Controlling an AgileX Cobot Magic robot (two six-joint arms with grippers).
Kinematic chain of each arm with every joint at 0, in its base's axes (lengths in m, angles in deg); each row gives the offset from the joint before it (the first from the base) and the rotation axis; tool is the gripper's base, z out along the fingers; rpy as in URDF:
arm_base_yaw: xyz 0 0 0.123 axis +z
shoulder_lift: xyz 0 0 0 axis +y
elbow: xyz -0.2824 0 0.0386 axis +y
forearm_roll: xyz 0.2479 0 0.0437 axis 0.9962 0 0.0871
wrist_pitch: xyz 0 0 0 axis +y
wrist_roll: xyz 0.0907 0 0.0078 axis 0.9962 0 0.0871
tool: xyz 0 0 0 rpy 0 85 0
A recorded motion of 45 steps. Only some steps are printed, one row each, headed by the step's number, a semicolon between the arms.
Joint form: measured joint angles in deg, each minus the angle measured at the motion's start. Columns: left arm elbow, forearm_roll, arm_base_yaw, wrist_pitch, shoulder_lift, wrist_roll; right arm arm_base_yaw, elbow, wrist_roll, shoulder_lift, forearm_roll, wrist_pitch.
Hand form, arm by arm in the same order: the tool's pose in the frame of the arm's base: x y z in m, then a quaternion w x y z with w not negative. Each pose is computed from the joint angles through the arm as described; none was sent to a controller.
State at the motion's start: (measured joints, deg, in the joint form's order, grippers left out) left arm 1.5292 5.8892 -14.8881 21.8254 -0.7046 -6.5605; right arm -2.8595 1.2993 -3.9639 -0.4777 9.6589 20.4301
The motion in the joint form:
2: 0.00 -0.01 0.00 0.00 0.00 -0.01; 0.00 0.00 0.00 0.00 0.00 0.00
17: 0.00 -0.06 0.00 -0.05 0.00 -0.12; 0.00 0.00 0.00 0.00 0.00 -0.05
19: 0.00 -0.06 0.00 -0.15 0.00 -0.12; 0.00 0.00 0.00 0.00 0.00 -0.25
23: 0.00 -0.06 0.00 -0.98 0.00 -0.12; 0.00 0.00 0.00 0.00 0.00 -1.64
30: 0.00 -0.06 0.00 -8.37 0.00 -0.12; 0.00 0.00 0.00 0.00 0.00 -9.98
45: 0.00 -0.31 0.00 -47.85 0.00 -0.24; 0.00 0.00 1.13 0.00 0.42 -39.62
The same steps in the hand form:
2: 0.0515 -0.0101 0.1707 0.58727 0.08557 0.80206 -0.06701; 0.0533 0.0027 0.1742 0.60109 0.03780 0.79752 0.03514
17: 0.0515 -0.0101 0.1708 0.58749 0.08457 0.80192 -0.06802; 0.0533 0.0027 0.1743 0.60143 0.03783 0.79726 0.03510
19: 0.0515 -0.0102 0.1709 0.58818 0.08457 0.80140 -0.06817; 0.0534 0.0026 0.1746 0.60281 0.03796 0.79621 0.03494
23: 0.0519 -0.0104 0.1722 0.59386 0.08457 0.79709 -0.06945; 0.0540 0.0022 0.1767 0.61237 0.03889 0.78889 0.03381
30: 0.0542 -0.0122 0.1835 0.64301 0.08440 0.75691 -0.08070; 0.0563 0.0000 0.1895 0.66778 0.04432 0.74255 0.02693
45: 0.0419 -0.0152 0.2437 0.85554 0.07532 0.49381 -0.13612; 0.0491 -0.0077 0.2349 0.83405 0.06982 0.54712 0.01206

